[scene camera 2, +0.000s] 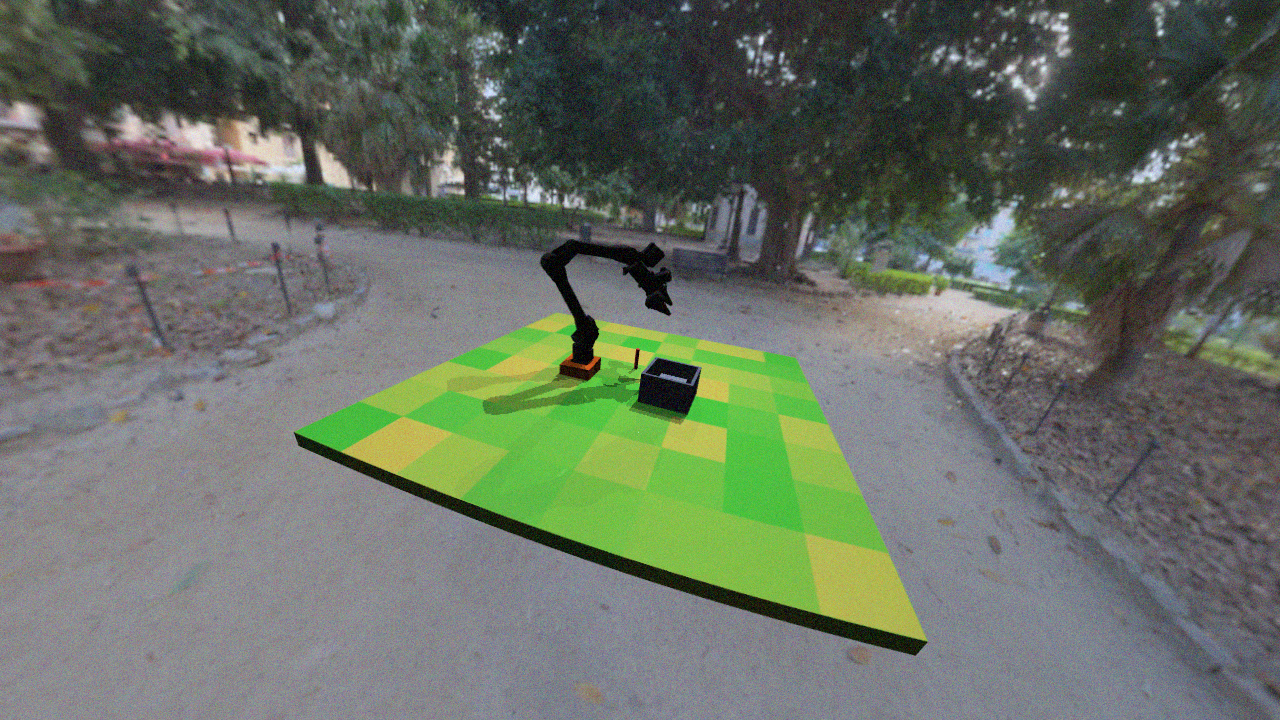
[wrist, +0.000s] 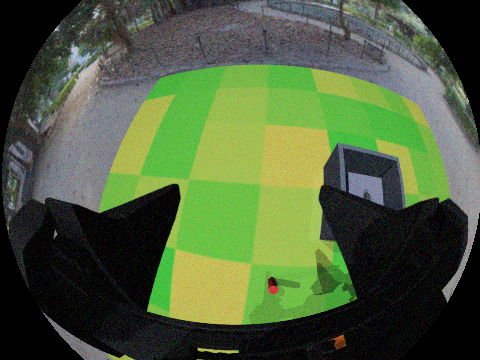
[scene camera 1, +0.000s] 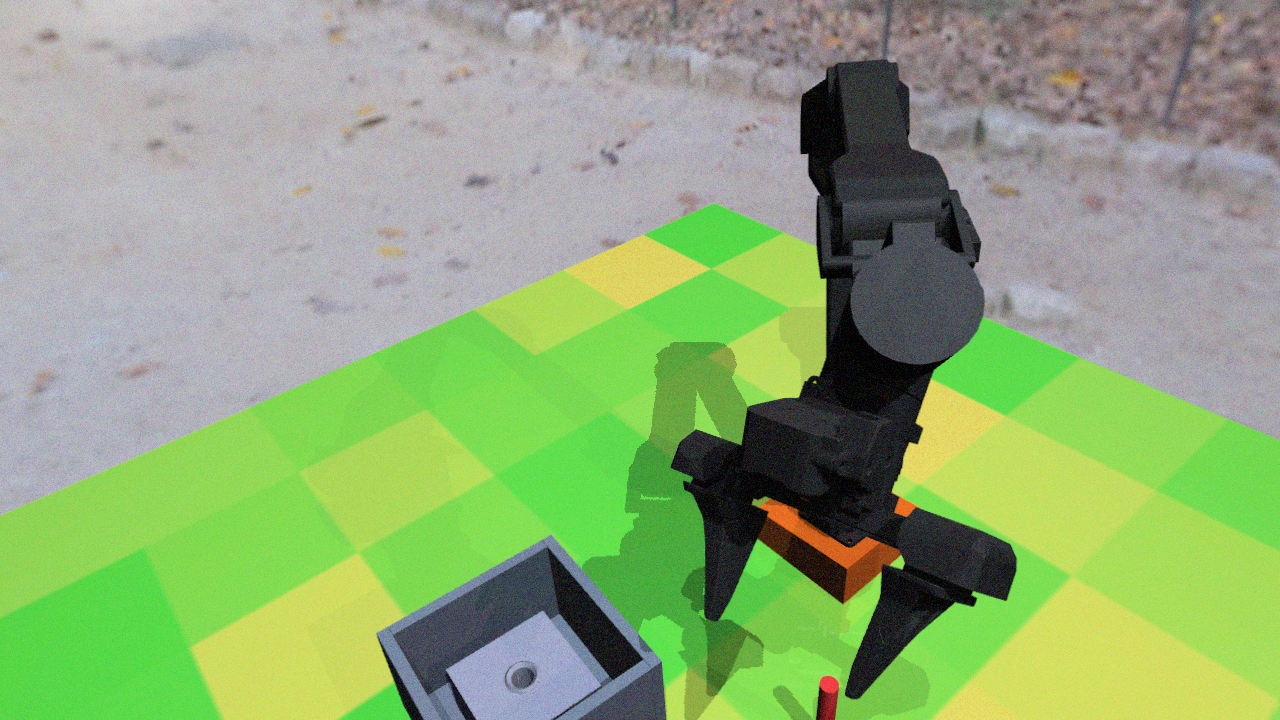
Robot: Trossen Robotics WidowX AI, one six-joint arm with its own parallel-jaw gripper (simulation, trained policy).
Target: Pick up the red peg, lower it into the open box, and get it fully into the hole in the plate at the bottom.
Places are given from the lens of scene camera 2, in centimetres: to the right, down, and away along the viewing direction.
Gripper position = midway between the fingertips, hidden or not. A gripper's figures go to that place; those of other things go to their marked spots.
my gripper [scene camera 2: 670, 309]: 11, -18, 120
grey box [scene camera 2: 661, 392]: 6, 10, 100
